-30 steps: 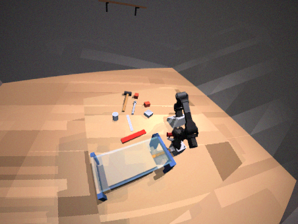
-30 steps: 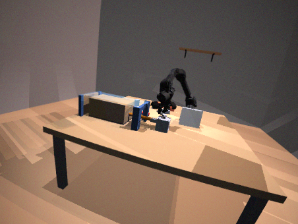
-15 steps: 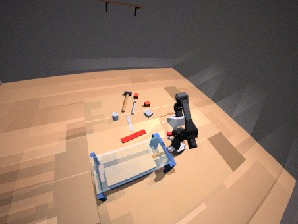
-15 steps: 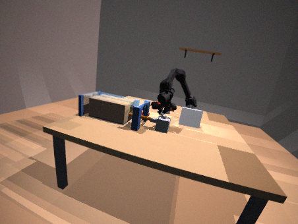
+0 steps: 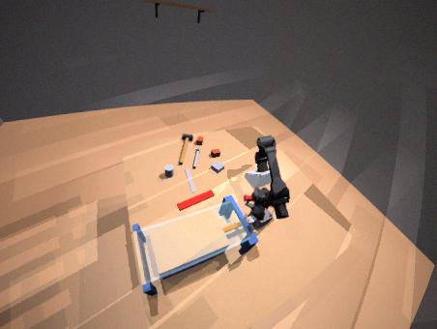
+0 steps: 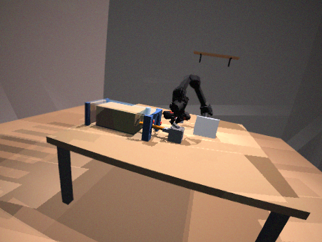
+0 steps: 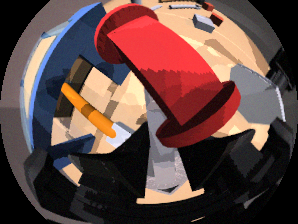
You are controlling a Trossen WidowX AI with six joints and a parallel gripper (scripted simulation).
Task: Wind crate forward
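My gripper tip is 2 cm below the winch handle. Also, from my gripper tip: red grip: 2 cm ahead, 3 cm to the right, 5 cm above; blue frame: 12 cm ahead, 6 cm to the left, 2 cm above; grey winch: 6 cm behind, 4 cm to the left, 6 cm below.
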